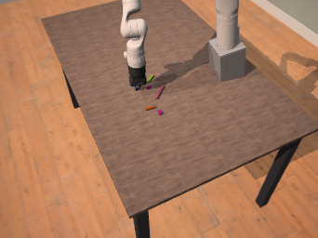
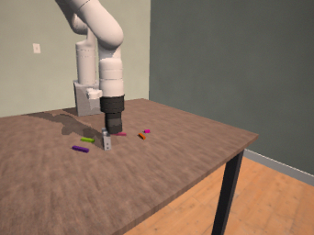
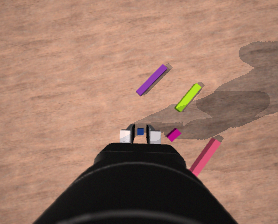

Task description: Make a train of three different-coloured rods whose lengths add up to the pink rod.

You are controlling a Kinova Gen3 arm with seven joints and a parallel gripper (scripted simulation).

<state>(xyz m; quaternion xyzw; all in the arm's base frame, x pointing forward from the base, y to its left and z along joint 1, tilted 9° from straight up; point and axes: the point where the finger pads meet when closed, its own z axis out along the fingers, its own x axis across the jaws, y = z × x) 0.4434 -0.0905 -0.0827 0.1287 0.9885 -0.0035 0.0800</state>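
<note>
My gripper is now 10 mm above the blue rod. The rest, counted from my hand: purple rod 40 mm behind, 80 mm to the right, 10 mm below; pink rod 80 mm behind, 70 mm to the left, 10 mm below; lime rod 90 mm behind, 30 mm to the right, 10 mm below.
</note>
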